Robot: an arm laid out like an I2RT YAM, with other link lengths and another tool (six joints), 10 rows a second.
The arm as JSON. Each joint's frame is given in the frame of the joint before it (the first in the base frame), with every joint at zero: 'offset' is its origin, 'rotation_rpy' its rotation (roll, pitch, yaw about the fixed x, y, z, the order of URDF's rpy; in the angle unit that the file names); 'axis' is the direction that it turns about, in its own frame. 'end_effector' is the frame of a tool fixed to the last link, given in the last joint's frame.
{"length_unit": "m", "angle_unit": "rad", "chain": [
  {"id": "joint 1", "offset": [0.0, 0.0, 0.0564], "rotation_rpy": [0.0, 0.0, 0.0], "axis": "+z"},
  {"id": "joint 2", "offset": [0.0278, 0.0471, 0.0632], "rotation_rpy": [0.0, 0.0, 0.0], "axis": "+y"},
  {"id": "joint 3", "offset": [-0.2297, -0.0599, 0.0], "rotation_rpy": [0.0, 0.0, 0.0], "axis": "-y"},
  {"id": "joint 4", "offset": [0.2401, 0.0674, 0.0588], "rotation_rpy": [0.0, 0.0, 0.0], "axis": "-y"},
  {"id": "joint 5", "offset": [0.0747, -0.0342, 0.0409], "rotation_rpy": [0.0, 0.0, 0.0], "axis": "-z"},
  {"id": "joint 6", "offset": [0.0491, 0.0, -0.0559], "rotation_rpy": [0.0, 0.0, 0.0], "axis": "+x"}
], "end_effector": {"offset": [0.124, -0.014, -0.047], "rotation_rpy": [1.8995, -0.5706, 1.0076]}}
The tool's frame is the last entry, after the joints.
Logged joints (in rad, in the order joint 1, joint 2, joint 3, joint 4, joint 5, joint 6), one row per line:
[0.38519, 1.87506, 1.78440, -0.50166, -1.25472, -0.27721]
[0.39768, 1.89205, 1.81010, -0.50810, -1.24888, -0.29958]
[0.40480, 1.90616, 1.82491, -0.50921, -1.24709, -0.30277]
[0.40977, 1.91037, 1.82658, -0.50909, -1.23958, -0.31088]
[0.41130, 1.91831, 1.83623, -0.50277, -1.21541, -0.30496]
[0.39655, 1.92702, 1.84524, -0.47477, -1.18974, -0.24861]
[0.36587, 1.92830, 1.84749, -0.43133, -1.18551, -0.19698]
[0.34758, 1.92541, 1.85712, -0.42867, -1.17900, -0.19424]
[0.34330, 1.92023, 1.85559, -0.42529, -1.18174, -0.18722]
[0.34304, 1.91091, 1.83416, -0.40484, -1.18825, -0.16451]
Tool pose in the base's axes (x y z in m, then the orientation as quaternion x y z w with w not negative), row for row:
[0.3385, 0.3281, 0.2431, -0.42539, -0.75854, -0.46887, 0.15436]
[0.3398, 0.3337, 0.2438, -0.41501, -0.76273, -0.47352, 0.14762]
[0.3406, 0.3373, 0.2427, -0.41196, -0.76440, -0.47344, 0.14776]
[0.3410, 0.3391, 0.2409, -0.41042, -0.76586, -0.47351, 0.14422]
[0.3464, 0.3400, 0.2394, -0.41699, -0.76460, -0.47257, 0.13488]
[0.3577, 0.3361, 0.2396, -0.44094, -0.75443, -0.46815, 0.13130]
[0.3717, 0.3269, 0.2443, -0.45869, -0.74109, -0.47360, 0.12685]
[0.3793, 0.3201, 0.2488, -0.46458, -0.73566, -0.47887, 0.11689]
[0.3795, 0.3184, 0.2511, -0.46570, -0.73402, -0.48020, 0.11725]
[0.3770, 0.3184, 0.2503, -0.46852, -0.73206, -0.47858, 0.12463]
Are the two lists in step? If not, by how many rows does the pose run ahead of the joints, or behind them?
They are in step.
